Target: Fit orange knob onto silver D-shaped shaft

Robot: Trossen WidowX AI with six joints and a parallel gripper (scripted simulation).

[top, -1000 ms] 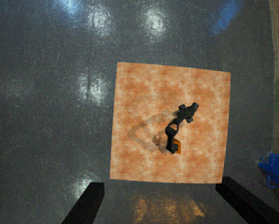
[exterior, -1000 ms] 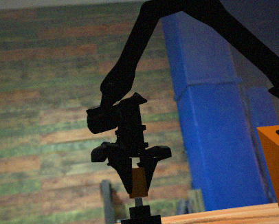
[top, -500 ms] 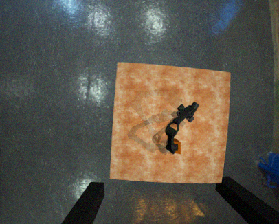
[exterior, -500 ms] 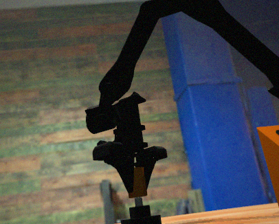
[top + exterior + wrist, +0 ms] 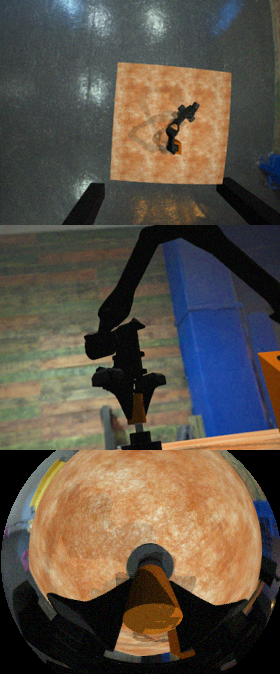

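Right now my gripper tip is 4 cm above the dark round pedestal. The rest, counted from my gripper tip: orange knob (3 cm above).
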